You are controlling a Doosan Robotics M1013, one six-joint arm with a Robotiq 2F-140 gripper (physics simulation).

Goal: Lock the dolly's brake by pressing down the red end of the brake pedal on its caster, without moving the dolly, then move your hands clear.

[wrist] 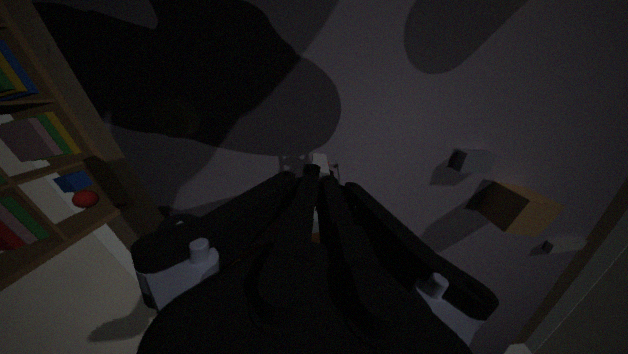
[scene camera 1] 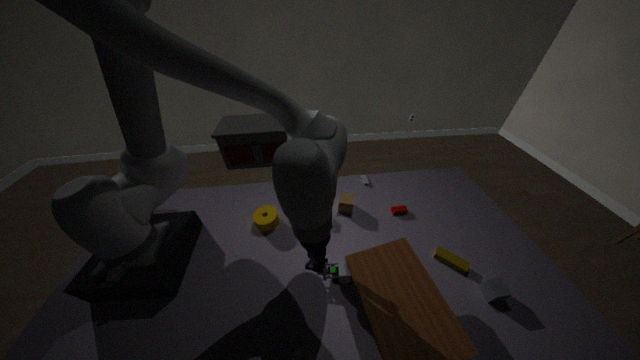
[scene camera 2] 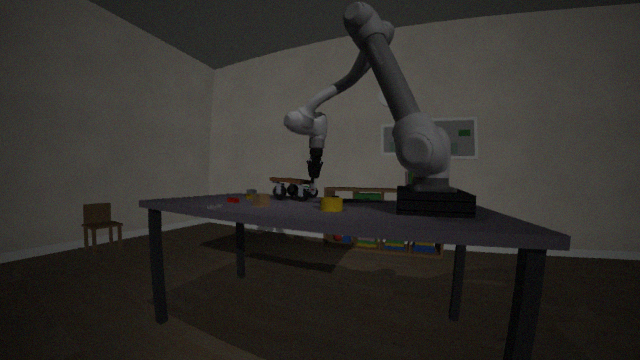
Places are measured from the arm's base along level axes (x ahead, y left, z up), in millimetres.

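Pixels of known places: gripper, fingertip midpoint: [wrist: 317,164] [scene camera 1: 322,272] [scene camera 2: 312,189]; arm's base at its link origin: [scene camera 1: 135,248] [scene camera 2: 429,189].
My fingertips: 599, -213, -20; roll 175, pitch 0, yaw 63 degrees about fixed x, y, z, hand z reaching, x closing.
For each thing: its top centre in the pictures, then the offset to it from my fingertips, as dx, dy, dz. Level surfaces: height alone.
- brake pedal at its top centre: [scene camera 1: 333,268] +34, -4, +17
- yellow ring at its top centre: [scene camera 1: 264,214] [scene camera 2: 331,197] -165, +292, -23
- wooden block at its top centre: [wrist: 533,219] [scene camera 1: 346,198] [scene camera 2: 261,193] +182, +288, -17
- red brick at its top centre: [scene camera 1: 400,208] [scene camera 2: 233,198] +404, +207, -53
- yellow bar at its top centre: [scene camera 1: 452,258] +465, -50, -52
- grey block at its top centre: [scene camera 1: 499,287] +520, -178, -24
- table at its surface level: dz -79
The dolly, with its wooden deck [scene camera 1: 405,295] [scene camera 2: 290,180], stands on casters on the table. In scene camera 1, the green end of the brake pedal [scene camera 1: 333,269] shows at the caster by the deck's near-left corner. My gripper [scene camera 1: 326,276] [scene camera 2: 313,180] [wrist: 317,164] is shut and empty, pointing down with its tips at the pedal beside the deck. In the wrist view a sliver of the pedal's red end [wrist: 329,164] shows beside the tips. The rest of the red end is hidden, and I cannot tell whether the tips touch it or how far it is tilted.
A yellow ring [scene camera 1: 265,220] [scene camera 2: 331,204], a wooden block [scene camera 1: 346,204] [scene camera 2: 261,200] [wrist: 535,210], a red brick [scene camera 1: 398,210] [scene camera 2: 233,200], a yellow bar [scene camera 1: 451,260] and a grey block [scene camera 1: 495,290] lie on the table [scene camera 2: 360,225]. The robot's black base stands at one side.
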